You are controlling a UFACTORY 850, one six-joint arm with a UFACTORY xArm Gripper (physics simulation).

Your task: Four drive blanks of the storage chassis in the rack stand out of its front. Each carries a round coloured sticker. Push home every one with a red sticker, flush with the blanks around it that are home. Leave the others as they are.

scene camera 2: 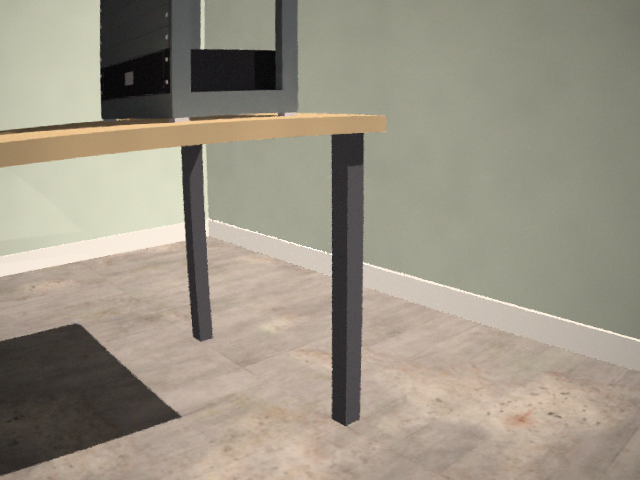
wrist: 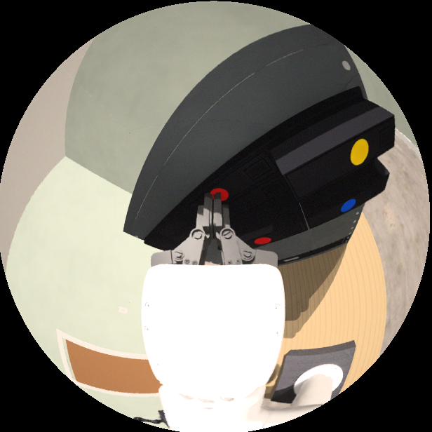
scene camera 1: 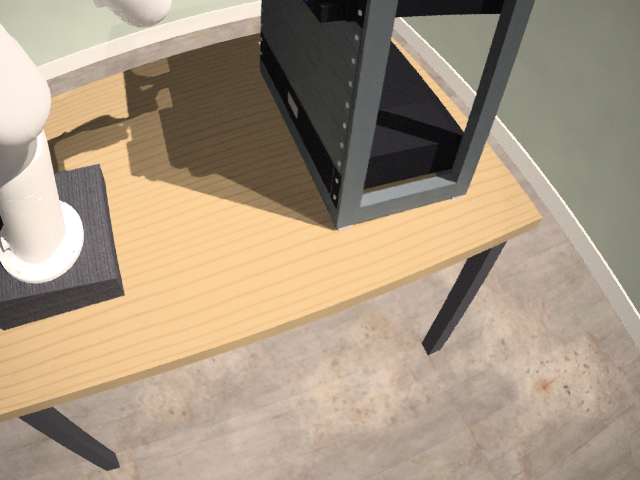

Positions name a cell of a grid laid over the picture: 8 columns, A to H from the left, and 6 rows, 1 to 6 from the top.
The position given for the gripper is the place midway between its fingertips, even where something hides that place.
Note:
In view: the gripper (wrist: D3) and a rack (scene camera 1: E2).
The rack shows as well in scene camera 2 (scene camera 2: B1) and in the wrist view (wrist: F3).

